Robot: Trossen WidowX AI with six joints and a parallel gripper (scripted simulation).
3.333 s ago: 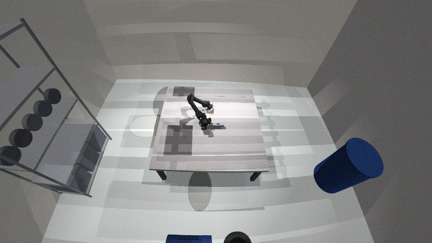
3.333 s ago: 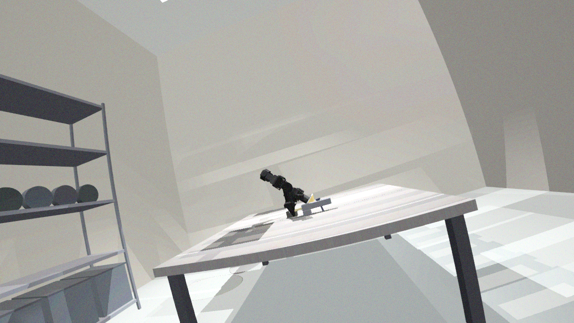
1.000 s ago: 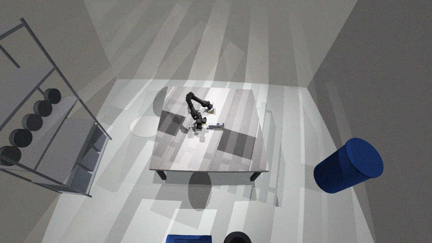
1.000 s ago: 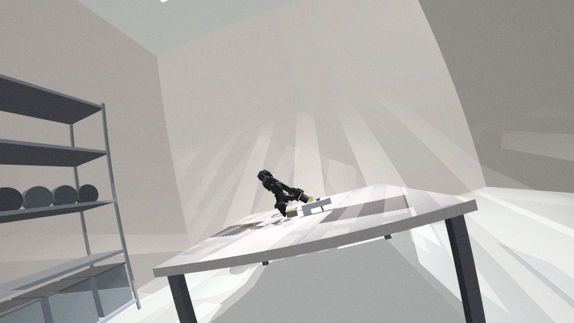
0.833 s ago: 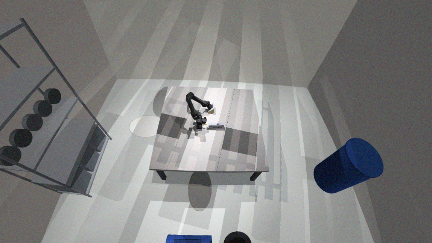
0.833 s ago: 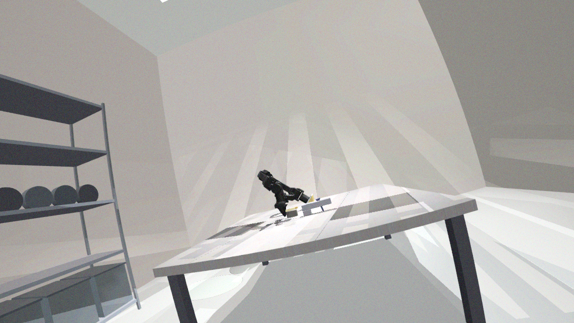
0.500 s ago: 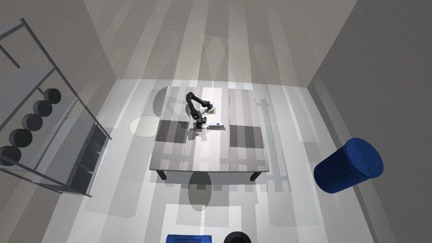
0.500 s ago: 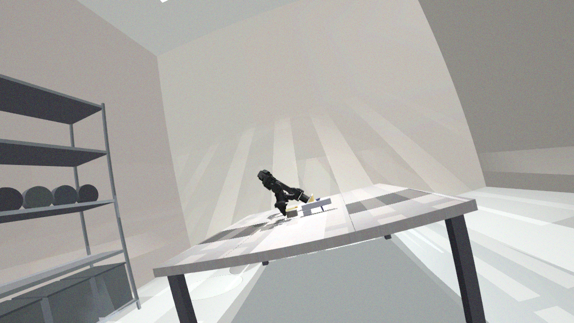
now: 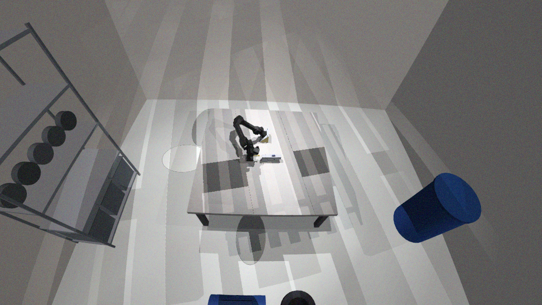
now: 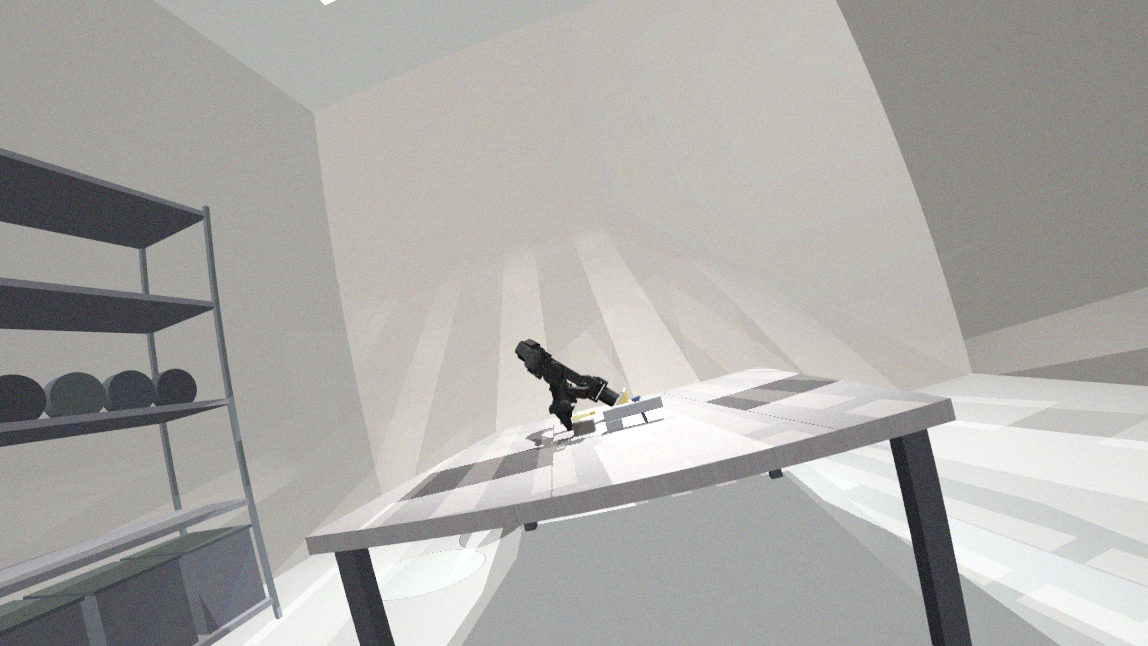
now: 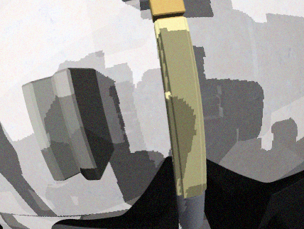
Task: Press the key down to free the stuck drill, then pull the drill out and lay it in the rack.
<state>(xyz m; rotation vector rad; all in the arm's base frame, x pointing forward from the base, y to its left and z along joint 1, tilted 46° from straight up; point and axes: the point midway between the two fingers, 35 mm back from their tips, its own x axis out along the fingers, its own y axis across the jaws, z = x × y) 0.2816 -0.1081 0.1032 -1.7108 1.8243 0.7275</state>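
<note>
My gripper tip is 40 mm to the right of the drill and 30 mm below it. Round my gripper tip: rack: 70 mm behind, 40 mm to the left, 10 mm below; grey housing: 10 mm ahead, 200 mm to the left, 10 mm above.
</note>
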